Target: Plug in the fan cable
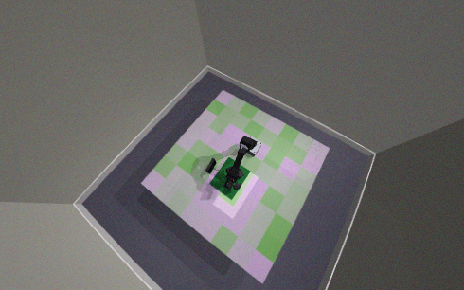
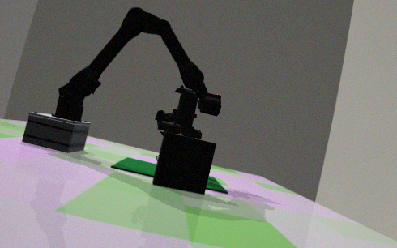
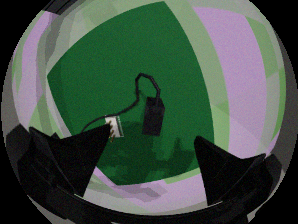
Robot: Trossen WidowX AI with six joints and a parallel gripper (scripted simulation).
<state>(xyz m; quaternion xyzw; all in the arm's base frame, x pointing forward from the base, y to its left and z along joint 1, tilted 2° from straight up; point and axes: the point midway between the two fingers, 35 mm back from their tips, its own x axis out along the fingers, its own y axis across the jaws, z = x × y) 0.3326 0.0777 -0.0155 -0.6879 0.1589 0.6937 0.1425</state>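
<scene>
Now: gripper tip 3 cm above the fan plug and 1 cm past it. The rest, counted from my gripper tip: green board 6 cm below, 4 cm to the right; black fan 22 cm to the right, 4 cm ahead, 1 cm above.
</scene>
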